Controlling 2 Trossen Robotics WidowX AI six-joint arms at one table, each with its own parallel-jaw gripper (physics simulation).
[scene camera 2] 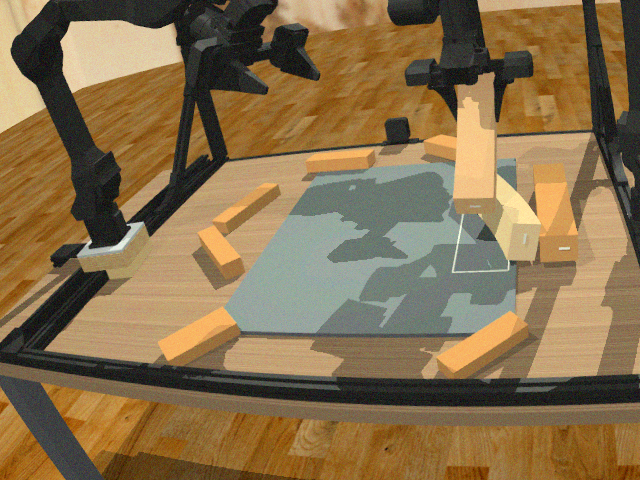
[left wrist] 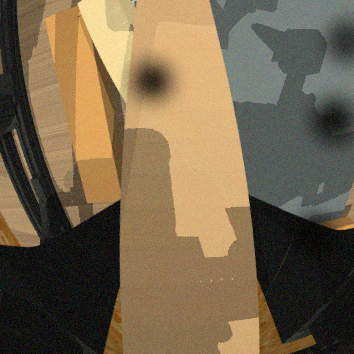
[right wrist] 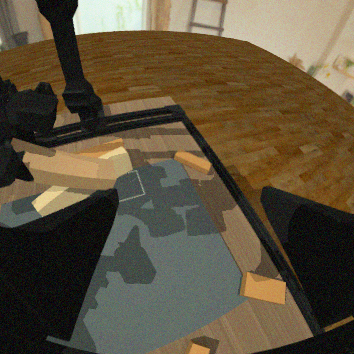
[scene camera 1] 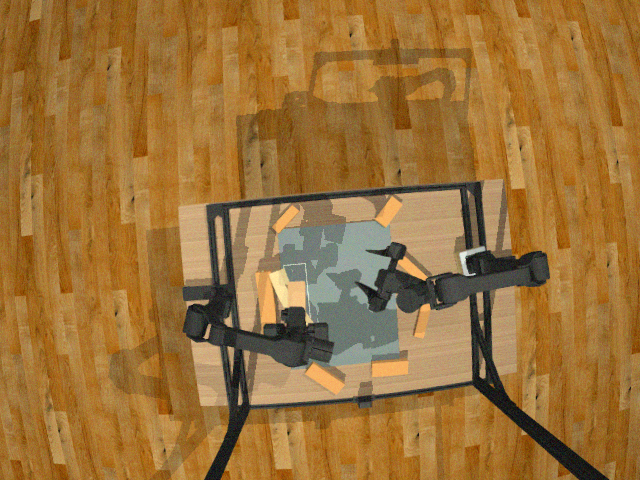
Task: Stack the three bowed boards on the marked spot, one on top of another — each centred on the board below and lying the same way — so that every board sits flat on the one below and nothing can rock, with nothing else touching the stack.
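Places are measured from the left arm's base along level axes (x back, y right, z up), in millimetres.
Pixels of known places: left gripper, fingertip midpoint: (scene camera 2: 478,122) (left wrist: 182,199) (right wrist: 33,166); right gripper, fingertip midpoint: (scene camera 2: 294,84) (right wrist: 190,194) (scene camera 1: 360,266); left arm's base at its link origin: (left wrist: 1,111) (right wrist: 90,124) (scene camera 1: 223,298); right arm's base at its link origin: (scene camera 2: 110,238) (scene camera 1: 475,263).
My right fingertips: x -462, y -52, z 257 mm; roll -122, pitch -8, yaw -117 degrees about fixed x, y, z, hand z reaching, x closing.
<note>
Ahead of a thing's pixels: the offset from my right fingertips to its top centre. "pt": to the spot under its first point. Level surfaces: height alone.
The pale yellow bowed board {dx +218, dy +100, dz -208 mm} (scene camera 1: 279,289) (scene camera 2: 516,212) (left wrist: 107,45) (right wrist: 119,159) lies skewed across the white marked outline {pt dx +166, dy +67, dz -270 mm} (scene camera 1: 307,289) (scene camera 2: 480,271) (right wrist: 142,183); its front end in scene camera 2 is outside, close beside the orange bowed board {dx +312, dy +99, dz -231 mm} (scene camera 1: 265,299) (scene camera 2: 555,206) (left wrist: 92,120). Whether they touch is unclear. My left gripper (scene camera 2: 476,116) (left wrist: 182,199) is shut on the light tan bowed board (scene camera 1: 296,293) (scene camera 2: 475,165) (left wrist: 200,100) (right wrist: 70,170), raised and overlapping the pale board in view. My right gripper (scene camera 1: 362,267) (scene camera 2: 291,84) (right wrist: 190,194) is open and empty, high over the mat.
Small orange blocks {dx +200, dy -184, dz -251 mm} (scene camera 1: 285,219) {dx -157, dy -150, dz -251 mm} (scene camera 1: 389,211) {dx -74, dy +397, dz -246 mm} (scene camera 1: 389,367) {dx +159, dy +391, dz -244 mm} (scene camera 1: 324,378) {dx -221, dy +234, dz -254 mm} (scene camera 1: 422,321) lie around the grey-blue mat {dz -271 mm} (scene camera 2: 279,310). A pale block with a white top (scene camera 2: 135,242) is at the right arm's base. A black frame (scene camera 2: 465,390) edges the table.
</note>
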